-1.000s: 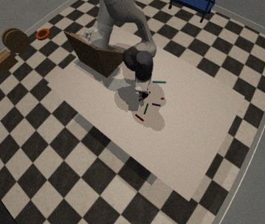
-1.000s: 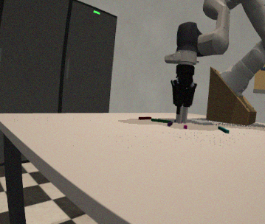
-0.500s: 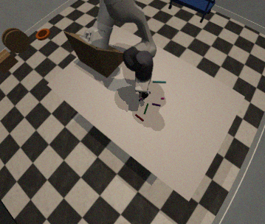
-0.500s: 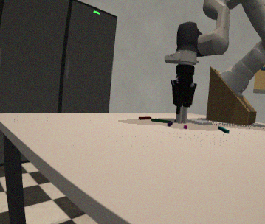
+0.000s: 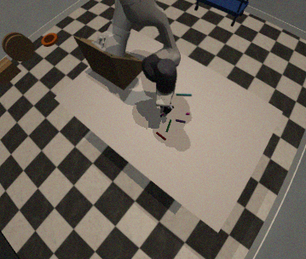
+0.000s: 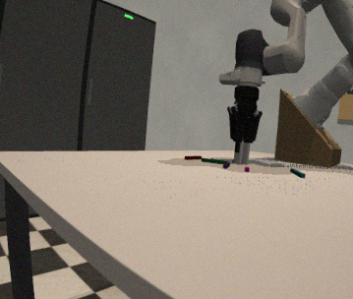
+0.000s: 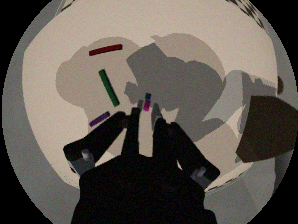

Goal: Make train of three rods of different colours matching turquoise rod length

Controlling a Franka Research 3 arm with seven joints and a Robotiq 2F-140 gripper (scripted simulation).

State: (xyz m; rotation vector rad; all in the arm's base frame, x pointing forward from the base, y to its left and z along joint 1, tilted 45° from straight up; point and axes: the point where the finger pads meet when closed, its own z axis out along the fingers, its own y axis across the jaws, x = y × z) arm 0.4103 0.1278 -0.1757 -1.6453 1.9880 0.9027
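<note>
Right now my hand is 3 cm above the blue rod and 2 cm to the left of it. The rest, counted from my hand: purple rod 11 cm ahead, 3 cm to the left, 3 cm below; red rod 12 cm to the right, 8 cm ahead, 3 cm below; green rod 8 cm ahead, 4 cm to the right, 3 cm below.
</note>
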